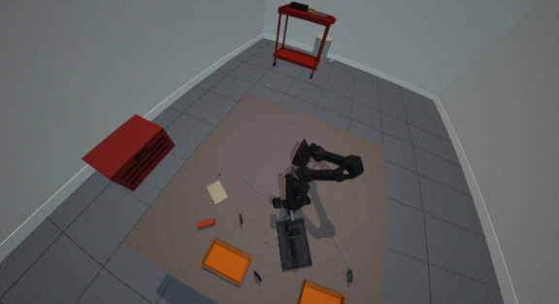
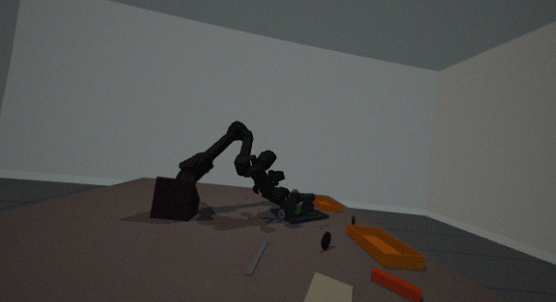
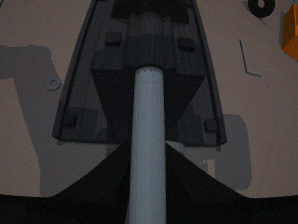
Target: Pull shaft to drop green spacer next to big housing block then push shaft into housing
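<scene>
The pale grey shaft is 2 cm to the left of my gripper tip, 2 cm ahead of it and 2 cm above it. Also, from my gripper tip: green spacer: 8 cm ahead, 6 cm to the left, 2 cm below; then beige card: 42 cm to the right, 9 cm ahead, 5 cm below.
</scene>
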